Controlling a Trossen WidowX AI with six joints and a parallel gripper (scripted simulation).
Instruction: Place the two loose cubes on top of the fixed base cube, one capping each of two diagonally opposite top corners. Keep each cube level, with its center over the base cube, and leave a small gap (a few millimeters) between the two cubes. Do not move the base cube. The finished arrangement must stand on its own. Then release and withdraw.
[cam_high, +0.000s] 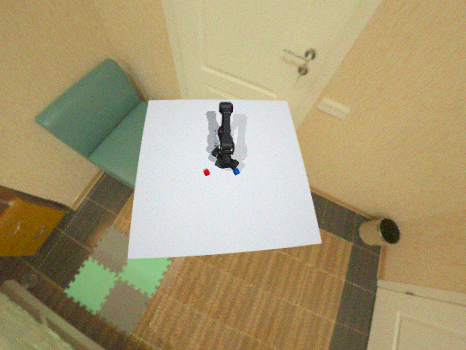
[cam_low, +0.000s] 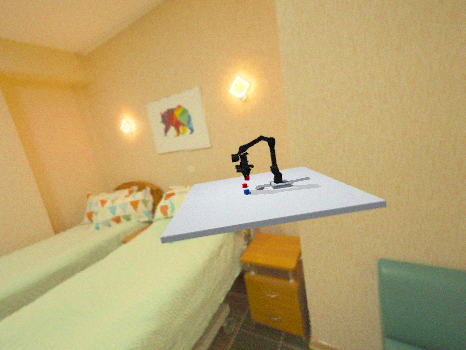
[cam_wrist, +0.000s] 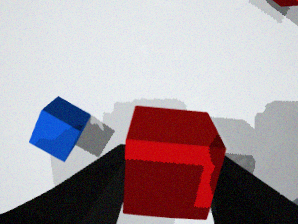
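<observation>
My gripper tip is 100 mm above the blue cube, 90 mm to the right of it and 40 mm short of it.
</observation>
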